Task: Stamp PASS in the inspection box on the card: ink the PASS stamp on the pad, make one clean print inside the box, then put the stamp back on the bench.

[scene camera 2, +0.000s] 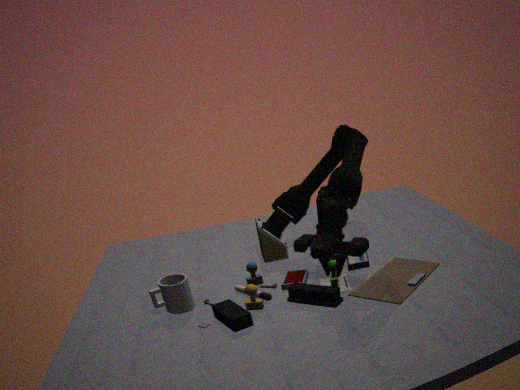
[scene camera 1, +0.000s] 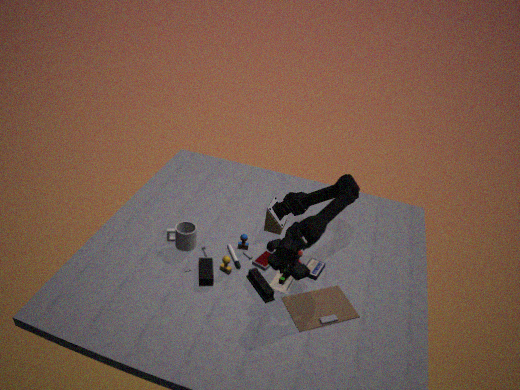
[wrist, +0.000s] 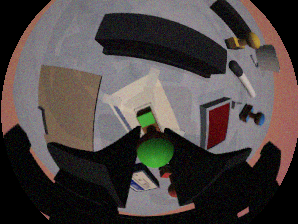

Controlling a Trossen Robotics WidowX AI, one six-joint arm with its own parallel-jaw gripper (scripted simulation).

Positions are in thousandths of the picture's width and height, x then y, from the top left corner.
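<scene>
My gripper: scene camera 2 (641, 706). Brown board: scene camera 2 (757, 727). My gripper: scene camera 1 (545, 706). Brown board: scene camera 1 (626, 786). My gripper: wrist view (512, 583). Brown board: wrist view (227, 440).
</scene>
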